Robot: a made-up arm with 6 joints. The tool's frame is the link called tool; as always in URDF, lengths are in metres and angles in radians. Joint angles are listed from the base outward.
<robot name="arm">
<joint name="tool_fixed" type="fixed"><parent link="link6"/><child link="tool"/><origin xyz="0.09 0.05 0.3" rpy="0 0 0"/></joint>
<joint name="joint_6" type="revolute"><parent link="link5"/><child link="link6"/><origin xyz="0.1 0.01 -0.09" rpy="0 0 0"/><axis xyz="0 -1 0"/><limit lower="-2.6" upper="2.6"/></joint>
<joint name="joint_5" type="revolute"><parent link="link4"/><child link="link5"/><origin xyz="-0.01 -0.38 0.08" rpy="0 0 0"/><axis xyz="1 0 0"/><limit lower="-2.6" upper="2.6"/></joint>
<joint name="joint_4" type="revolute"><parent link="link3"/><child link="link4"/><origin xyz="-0.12 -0.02 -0.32" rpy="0 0 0"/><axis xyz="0 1 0"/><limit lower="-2.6" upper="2.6"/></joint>
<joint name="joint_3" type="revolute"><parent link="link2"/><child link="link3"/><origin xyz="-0.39 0.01 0.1" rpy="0 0 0"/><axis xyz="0 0 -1"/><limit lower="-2.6" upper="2.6"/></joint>
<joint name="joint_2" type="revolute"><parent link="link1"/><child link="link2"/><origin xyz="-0.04 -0.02 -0.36" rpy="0 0 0"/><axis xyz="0 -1 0"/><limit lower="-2.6" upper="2.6"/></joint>
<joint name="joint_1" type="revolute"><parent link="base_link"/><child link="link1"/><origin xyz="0 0 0.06" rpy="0 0 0"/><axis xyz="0 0 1"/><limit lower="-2.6" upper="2.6"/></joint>
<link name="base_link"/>
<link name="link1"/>
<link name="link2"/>
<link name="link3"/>
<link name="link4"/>
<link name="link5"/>
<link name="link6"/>
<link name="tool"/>
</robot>
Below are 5 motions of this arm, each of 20 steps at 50 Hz.
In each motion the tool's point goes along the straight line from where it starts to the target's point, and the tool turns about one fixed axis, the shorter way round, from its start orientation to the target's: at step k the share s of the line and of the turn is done. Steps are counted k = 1, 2, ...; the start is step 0. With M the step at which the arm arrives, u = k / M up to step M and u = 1 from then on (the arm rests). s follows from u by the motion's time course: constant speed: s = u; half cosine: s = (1 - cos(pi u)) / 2; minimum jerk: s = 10 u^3 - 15 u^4 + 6 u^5.
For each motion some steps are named. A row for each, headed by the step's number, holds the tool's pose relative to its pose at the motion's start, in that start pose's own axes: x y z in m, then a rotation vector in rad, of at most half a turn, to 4 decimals.
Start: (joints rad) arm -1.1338 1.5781 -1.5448 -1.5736 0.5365 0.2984
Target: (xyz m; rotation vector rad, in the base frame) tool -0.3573 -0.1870 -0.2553 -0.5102 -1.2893 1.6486
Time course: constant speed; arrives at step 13
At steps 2, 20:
2: 0.0089 -0.0009 -0.0100 -0.0238 0.0230 -0.0247
20: 0.0579 -0.0056 -0.0649 -0.1546 0.1496 -0.1608

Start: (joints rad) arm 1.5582 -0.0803 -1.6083 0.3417 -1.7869 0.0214
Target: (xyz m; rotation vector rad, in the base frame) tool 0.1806 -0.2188 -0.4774 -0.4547 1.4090 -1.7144
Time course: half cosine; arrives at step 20
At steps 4, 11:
4: -0.0231 -0.0025 -0.0016 0.0159 -0.0797 -0.0023
11: -0.1399 -0.0154 -0.0097 0.0965 -0.4827 -0.0137

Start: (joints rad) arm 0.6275 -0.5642 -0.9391 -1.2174 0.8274 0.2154
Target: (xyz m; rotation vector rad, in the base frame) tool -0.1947 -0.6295 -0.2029 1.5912 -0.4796 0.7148
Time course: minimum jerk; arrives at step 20
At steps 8, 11, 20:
8: -0.0679 0.0668 -0.0789 -0.1393 -0.1364 0.0113
11: -0.1270 0.1249 -0.1475 -0.2602 -0.2549 0.0211
20: -0.2140 0.2105 -0.2486 -0.4388 -0.4298 0.0356

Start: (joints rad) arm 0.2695 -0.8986 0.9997 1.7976 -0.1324 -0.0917
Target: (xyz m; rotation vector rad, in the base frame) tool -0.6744 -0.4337 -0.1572 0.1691 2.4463 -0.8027
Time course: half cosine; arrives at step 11
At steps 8, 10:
8: -0.0038 0.0365 0.0047 -0.0794 -0.1047 0.0085
10: -0.0045 0.0432 0.0056 -0.0941 -0.1240 0.0101

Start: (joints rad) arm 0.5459 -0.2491 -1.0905 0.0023 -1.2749 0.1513
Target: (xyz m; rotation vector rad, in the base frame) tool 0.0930 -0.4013 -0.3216 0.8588 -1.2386 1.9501
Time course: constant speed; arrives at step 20
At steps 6, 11, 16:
6: -0.0730 -0.0502 -0.0617 0.1591 -0.3907 -0.0676
11: -0.1338 -0.0921 -0.1132 0.2916 -0.7163 -0.1239
16: -0.1946 -0.1340 -0.1646 0.4242 -1.0419 -0.1802

